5 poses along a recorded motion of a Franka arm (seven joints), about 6.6 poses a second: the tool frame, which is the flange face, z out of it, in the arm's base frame.
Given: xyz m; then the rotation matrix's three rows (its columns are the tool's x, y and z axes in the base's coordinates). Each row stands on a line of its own.
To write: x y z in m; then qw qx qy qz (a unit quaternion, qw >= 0). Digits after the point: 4 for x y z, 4 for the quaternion.
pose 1, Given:
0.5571, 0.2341, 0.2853
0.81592, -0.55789, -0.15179
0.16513, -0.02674, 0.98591
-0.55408, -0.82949, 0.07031
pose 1, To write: 0.5571, 0.2341, 0.2853, 0.6818, -0.6656, 0.1475, 0.2651
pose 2, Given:
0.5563, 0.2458, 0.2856
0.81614, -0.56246, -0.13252
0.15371, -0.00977, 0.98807
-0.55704, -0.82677, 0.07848
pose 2, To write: 0.5563, 0.2458, 0.2856, 0.6864, -0.6610, 0.1546, 0.2608
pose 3, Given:
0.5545, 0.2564, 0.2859
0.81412, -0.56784, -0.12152
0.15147, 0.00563, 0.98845
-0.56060, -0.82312, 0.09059
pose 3, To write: 0.5545, 0.2564, 0.2859, 0.6911, -0.6553, 0.1588, 0.2602
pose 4, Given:
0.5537, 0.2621, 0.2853
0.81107, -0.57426, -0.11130
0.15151, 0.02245, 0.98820
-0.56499, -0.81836, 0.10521
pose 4, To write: 0.5537, 0.2621, 0.2853, 0.6962, -0.6487, 0.1629, 0.2606
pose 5, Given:
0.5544, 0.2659, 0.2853
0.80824, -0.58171, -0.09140
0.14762, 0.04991, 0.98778
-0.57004, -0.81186, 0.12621
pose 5, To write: 0.5544, 0.2659, 0.2853, 0.7043, -0.6388, 0.1699, 0.2589
